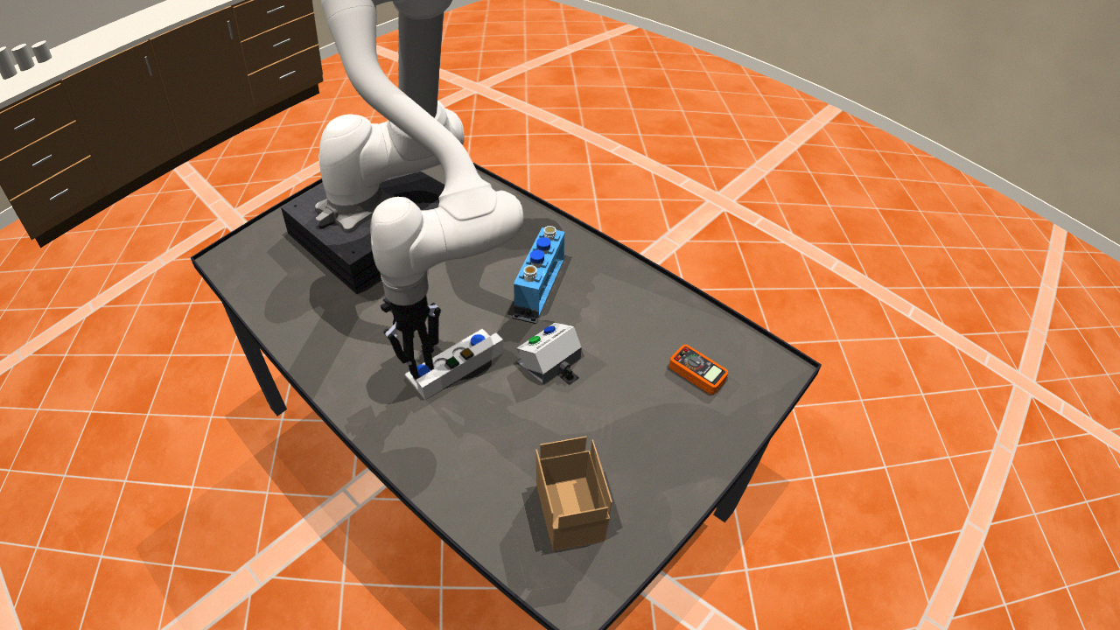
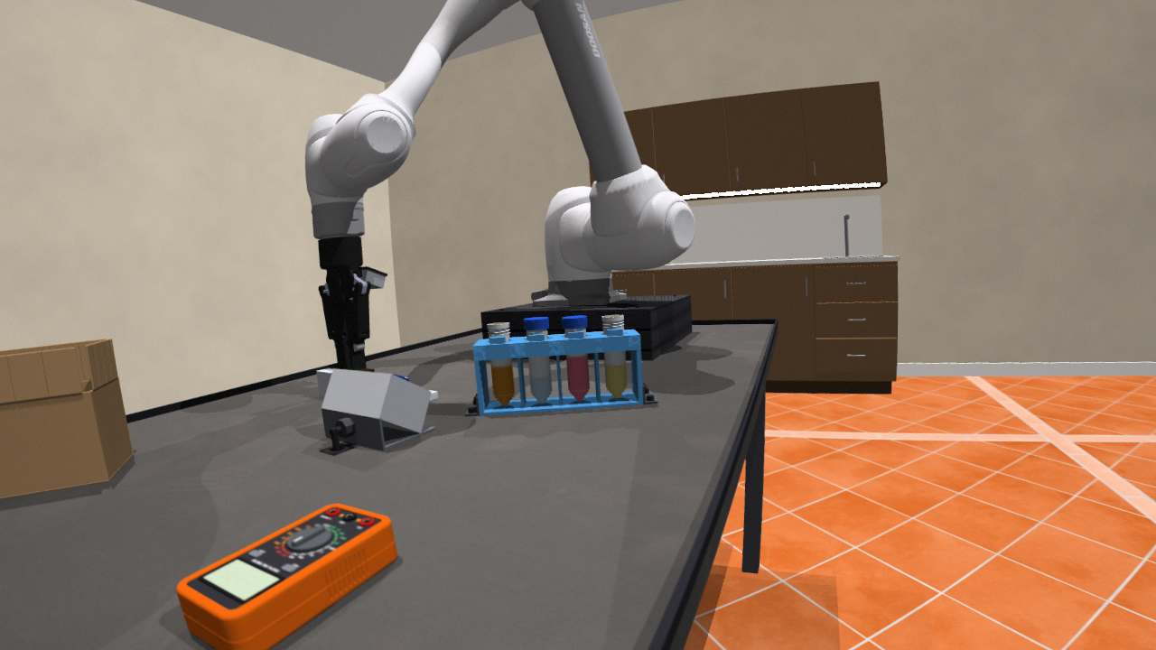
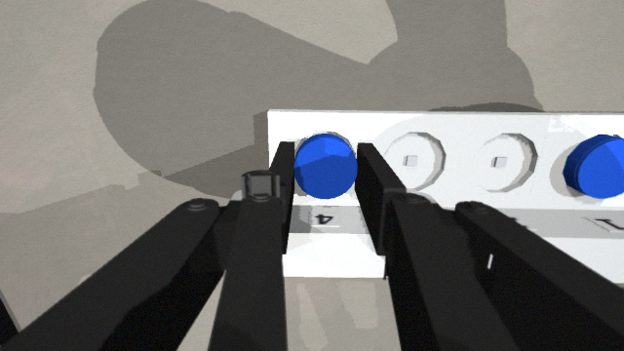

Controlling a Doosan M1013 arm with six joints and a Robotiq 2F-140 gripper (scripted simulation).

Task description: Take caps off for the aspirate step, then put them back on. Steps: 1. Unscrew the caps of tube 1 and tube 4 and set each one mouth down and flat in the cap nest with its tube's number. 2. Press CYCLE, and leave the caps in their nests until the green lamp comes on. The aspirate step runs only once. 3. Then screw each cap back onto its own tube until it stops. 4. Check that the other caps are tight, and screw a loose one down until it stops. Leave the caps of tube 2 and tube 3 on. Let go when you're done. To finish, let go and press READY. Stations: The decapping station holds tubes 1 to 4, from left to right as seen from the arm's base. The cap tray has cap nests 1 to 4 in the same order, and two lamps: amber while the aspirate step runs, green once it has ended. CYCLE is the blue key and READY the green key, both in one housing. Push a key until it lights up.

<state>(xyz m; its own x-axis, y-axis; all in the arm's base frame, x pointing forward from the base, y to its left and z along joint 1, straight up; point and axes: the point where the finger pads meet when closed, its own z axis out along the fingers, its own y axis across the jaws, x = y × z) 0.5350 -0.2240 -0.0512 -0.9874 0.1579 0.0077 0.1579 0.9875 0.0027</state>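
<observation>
My gripper is now 250 mm to the right of the blue key, 150 mm short of it and 10 mm below it. Also, from my hand: green key 210 mm to the left, 150 mm ahead, 10 mm above; grey key housing 230 mm to the left, 170 mm ahead.
</observation>
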